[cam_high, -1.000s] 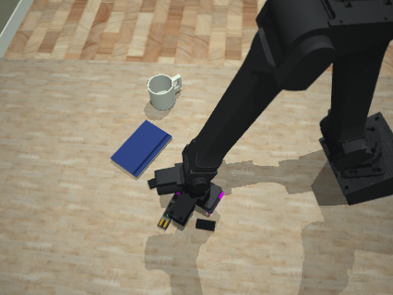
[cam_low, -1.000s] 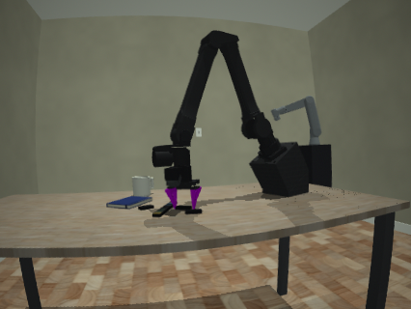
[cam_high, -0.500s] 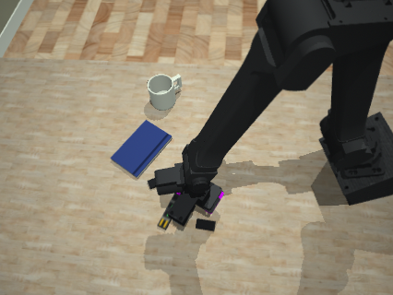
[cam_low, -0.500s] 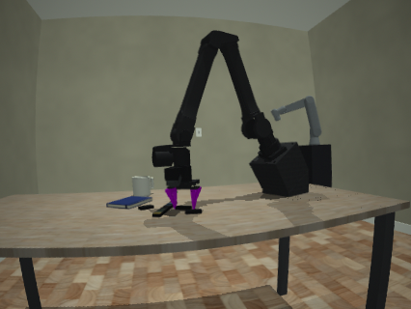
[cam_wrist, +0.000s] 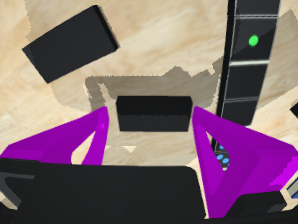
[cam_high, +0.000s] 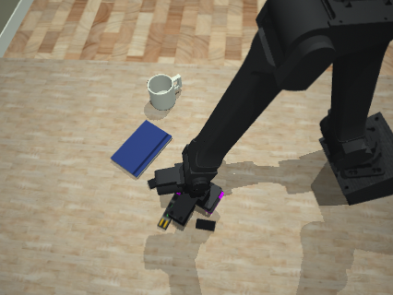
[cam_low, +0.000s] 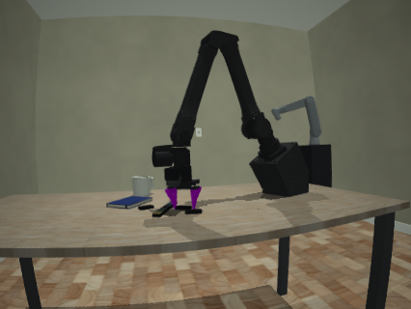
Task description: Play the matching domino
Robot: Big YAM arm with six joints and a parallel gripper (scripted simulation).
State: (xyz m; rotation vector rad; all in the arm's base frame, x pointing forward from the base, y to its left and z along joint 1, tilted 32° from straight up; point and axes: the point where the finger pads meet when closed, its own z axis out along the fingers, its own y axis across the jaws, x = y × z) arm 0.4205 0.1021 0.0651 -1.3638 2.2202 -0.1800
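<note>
Right now the black domino is right at my hand. Also, from my hand: white mug: 340 mm to the right, 170 mm ahead, 30 mm above; then blue book: 210 mm ahead, 140 mm to the right.
</note>
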